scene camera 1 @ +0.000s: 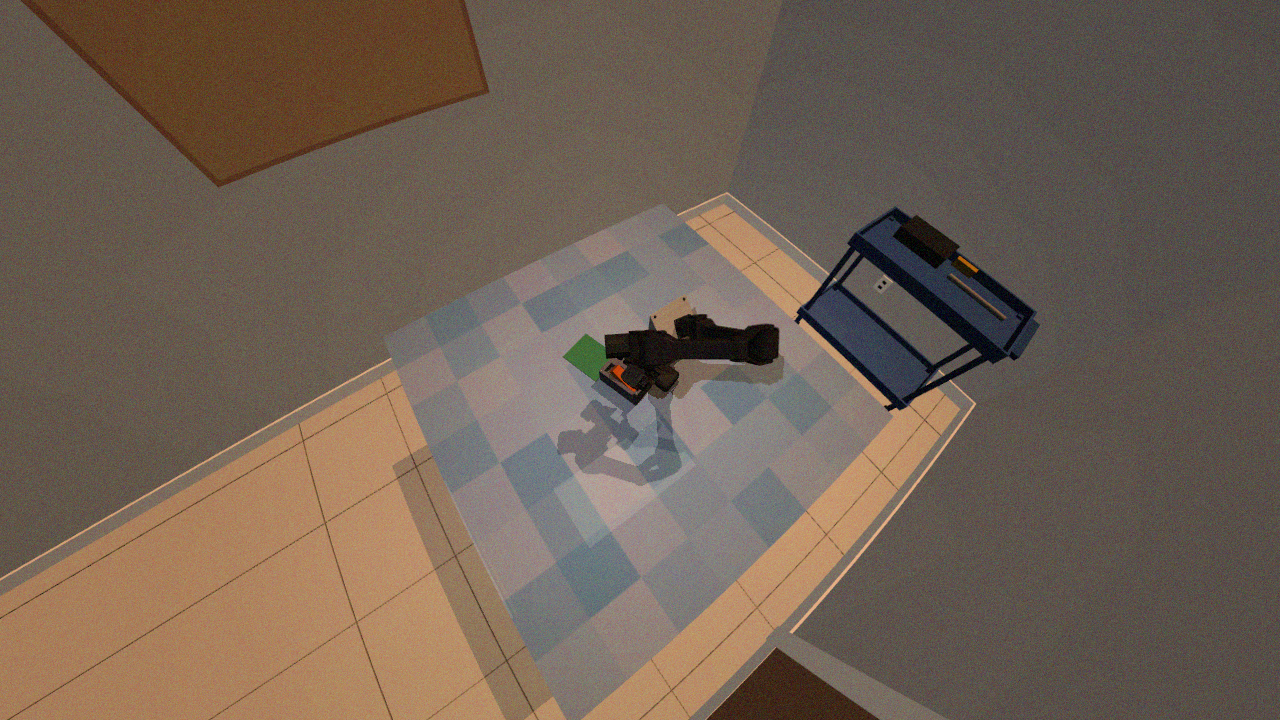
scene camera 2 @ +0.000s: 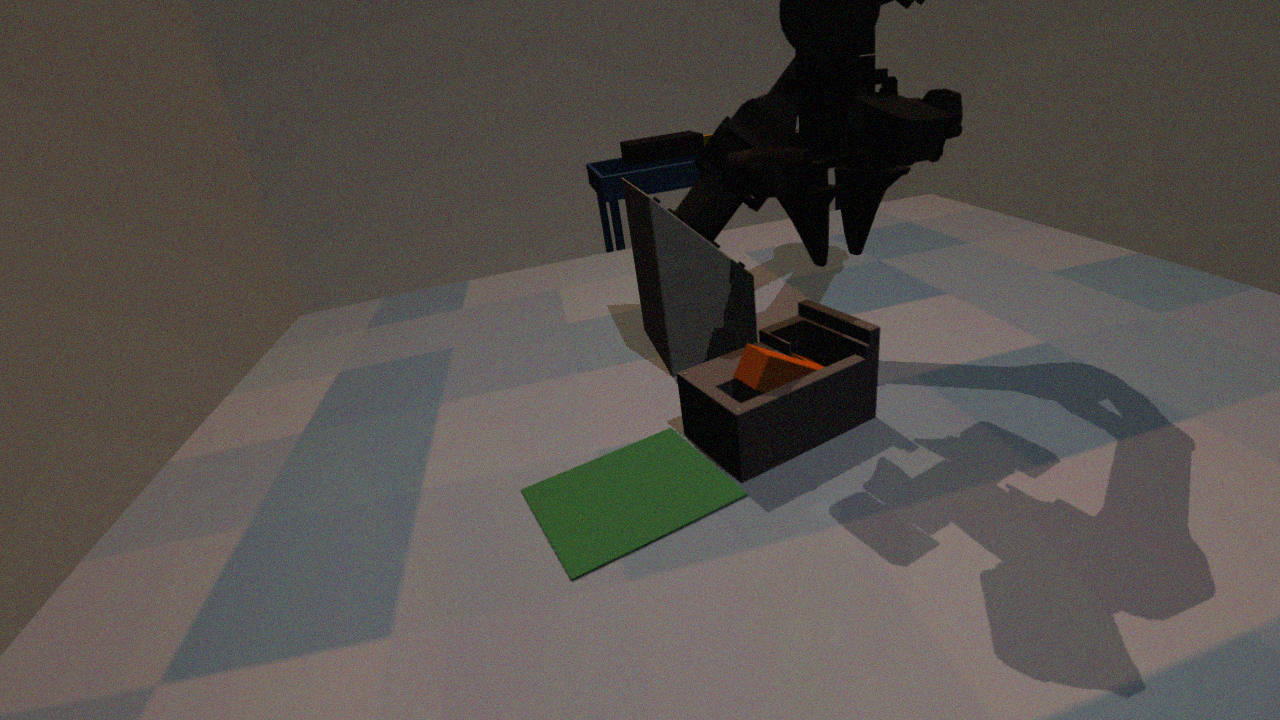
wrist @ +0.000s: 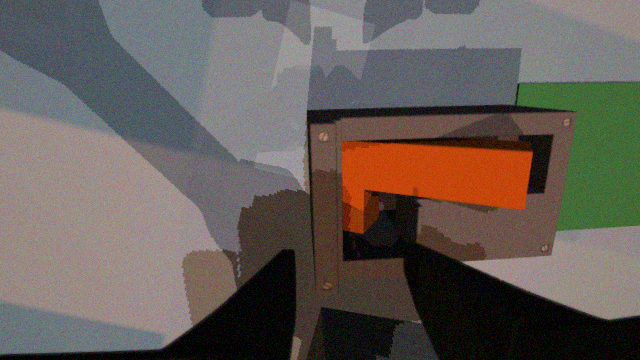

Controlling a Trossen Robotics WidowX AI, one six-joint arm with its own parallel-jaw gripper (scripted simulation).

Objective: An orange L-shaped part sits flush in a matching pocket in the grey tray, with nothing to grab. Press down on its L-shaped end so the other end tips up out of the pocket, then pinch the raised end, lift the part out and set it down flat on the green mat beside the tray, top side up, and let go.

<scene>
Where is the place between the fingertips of my gripper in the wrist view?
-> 349, 259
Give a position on an orange L-shaped part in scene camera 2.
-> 763, 370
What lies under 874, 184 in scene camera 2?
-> My gripper.
</scene>
